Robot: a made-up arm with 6 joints.
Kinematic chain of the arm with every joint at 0, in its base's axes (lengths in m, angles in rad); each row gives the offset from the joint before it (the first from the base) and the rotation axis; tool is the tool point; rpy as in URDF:
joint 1: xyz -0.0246 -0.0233 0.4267 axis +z
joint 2: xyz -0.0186 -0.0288 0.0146 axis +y
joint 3: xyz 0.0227 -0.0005 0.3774 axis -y
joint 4: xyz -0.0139 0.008 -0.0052 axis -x
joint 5: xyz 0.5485 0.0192 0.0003 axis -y
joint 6: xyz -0.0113 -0.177 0 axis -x
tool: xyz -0.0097 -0.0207 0.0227 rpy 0 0 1.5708
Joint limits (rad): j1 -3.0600..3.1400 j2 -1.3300..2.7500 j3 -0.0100..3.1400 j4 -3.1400..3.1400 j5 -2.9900..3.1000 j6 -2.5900..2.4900
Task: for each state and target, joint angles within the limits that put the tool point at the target. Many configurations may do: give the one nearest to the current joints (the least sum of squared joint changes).
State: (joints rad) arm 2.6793 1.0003 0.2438 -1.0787 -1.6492 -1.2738
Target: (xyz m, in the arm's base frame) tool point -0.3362 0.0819 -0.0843
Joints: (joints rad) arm 3.0771 1.4384 0.1272 -1.3433 -1.6512 -1.2468
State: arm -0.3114 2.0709 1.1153 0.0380 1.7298 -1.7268
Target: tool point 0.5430 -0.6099 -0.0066
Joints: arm -0.5548 1.8095 1.1853 0.0647 1.7135 -1.7023
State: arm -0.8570 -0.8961 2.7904 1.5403 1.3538 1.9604
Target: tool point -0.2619 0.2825 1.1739
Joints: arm -1.0077 0.0248 2.2038 1.5843 1.3461 1.9682
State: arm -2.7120 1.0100 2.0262 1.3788 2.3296 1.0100
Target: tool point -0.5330 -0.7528 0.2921
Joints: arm -2.0925 1.8260 1.5139 1.4288 2.3488 1.0438
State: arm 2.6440 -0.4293 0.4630 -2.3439 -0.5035 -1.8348
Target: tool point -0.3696 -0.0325 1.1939
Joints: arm 2.7954 -0.0959 0.9172 -2.4804 -0.4221 -1.7976
